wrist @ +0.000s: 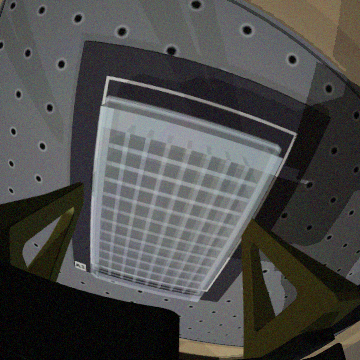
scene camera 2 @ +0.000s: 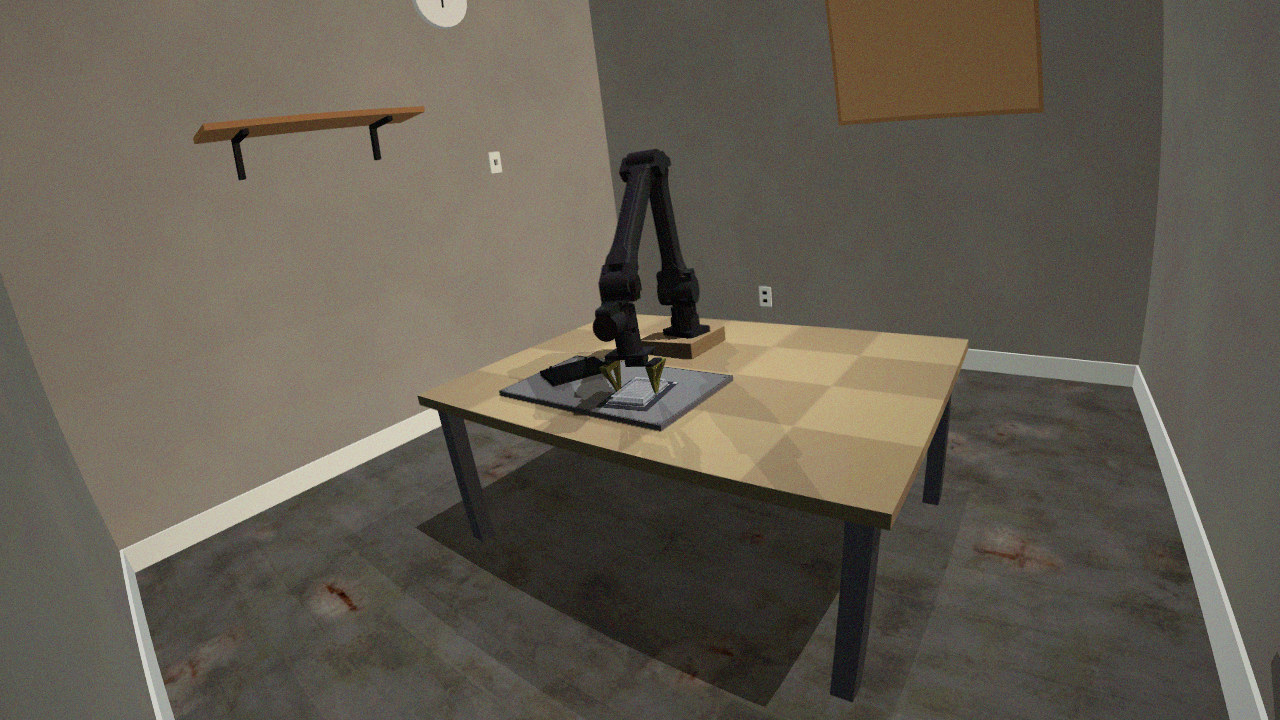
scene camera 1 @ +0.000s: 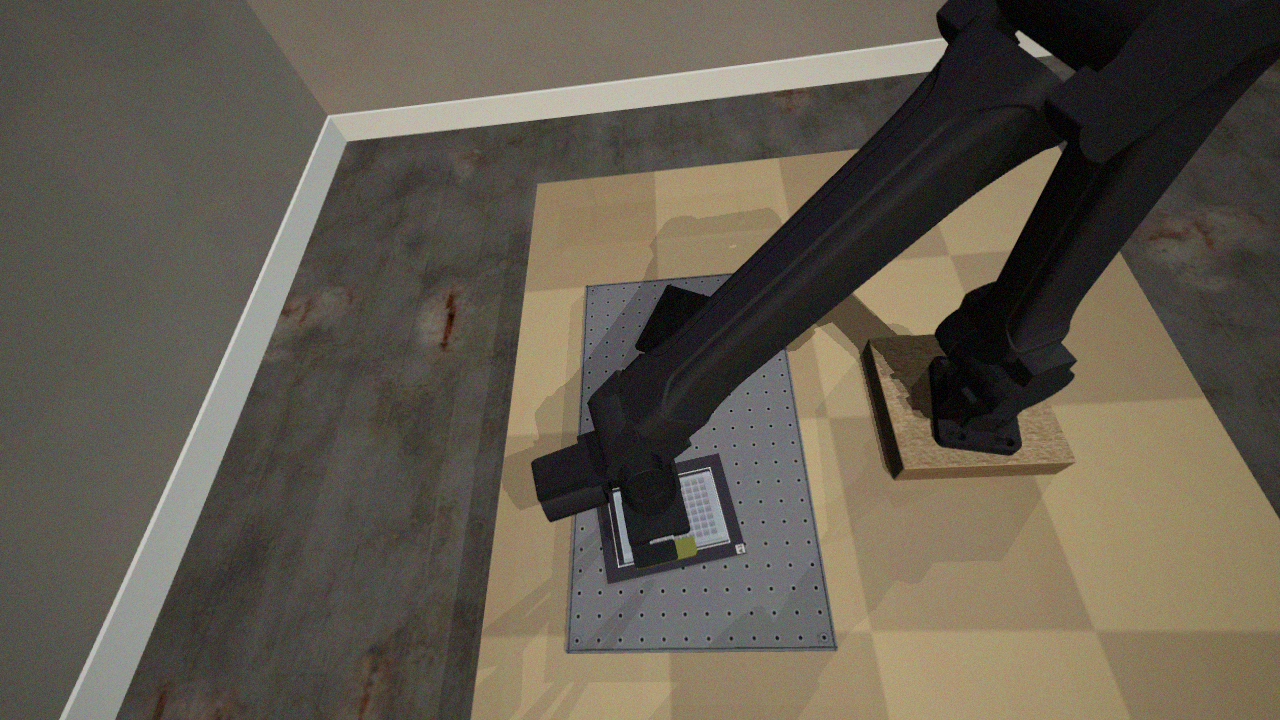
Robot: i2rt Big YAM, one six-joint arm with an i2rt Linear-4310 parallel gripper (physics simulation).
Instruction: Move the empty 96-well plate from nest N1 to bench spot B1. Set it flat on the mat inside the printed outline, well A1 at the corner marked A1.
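Seen in the pictures: gripper, fingertip midpoint: [wrist: 166,211] [scene camera 2: 637,392] [scene camera 1: 659,518]; arm's base, link origin: [scene camera 2: 686,332] [scene camera 1: 969,406].
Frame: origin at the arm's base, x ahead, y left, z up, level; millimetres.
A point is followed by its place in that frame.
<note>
The clear 96-well plate [scene camera 1: 702,505] @[x 307, y 170, z -13 mm] [scene camera 2: 637,394] @[x 376, y 214, z -15 mm] [wrist: 175,200] @[x 366, y 192, z -22 mm] lies on the dark mat [scene camera 1: 626,572] @[x 387, y 260, z -27 mm] [wrist: 82,150] @[x 356, y 248, z -27 mm] and looks flat. In the wrist view, mat shows between its far short edge and the white printed outline [wrist: 296,134] @[x 433, y 167, z -27 mm]; its near end covers or overlaps the near line. The A1 mark [scene camera 1: 740,548] @[x 257, y 210, z -27 mm] [wrist: 80,266] @[x 256, y 209, z -27 mm] is beside the plate's near left corner. Which well is A1 cannot be read. My gripper [scene camera 2: 636,386] @[x 358, y 192, z -21 mm] [wrist: 166,211] @[x 358, y 192, z -21 mm] is open, with its olive fingers apart on both sides of the plate. In scene camera 1 the wrist hides part of the plate.
A black block-like nest [scene camera 1: 669,317] @[x 394, y -103, z -17 mm] [scene camera 2: 571,368] @[x 347, y -96, z -17 mm] stands on the grey perforated board [scene camera 1: 751,573] @[x 241, y 235, z -29 mm] [scene camera 2: 537,392] @[x 486, y -50, z -29 mm], partly behind the arm in scene camera 1. The arm's base stands on a wooden block [scene camera 1: 904,461] @[x 78, y 85, z 3 mm] [scene camera 2: 709,342] @[x -14, y 75, z -23 mm] behind the board on the table [scene camera 1: 1002,573] @[x -31, y 184, z -42 mm] [scene camera 2: 805,447] @[x 338, y 636, z -42 mm].
</note>
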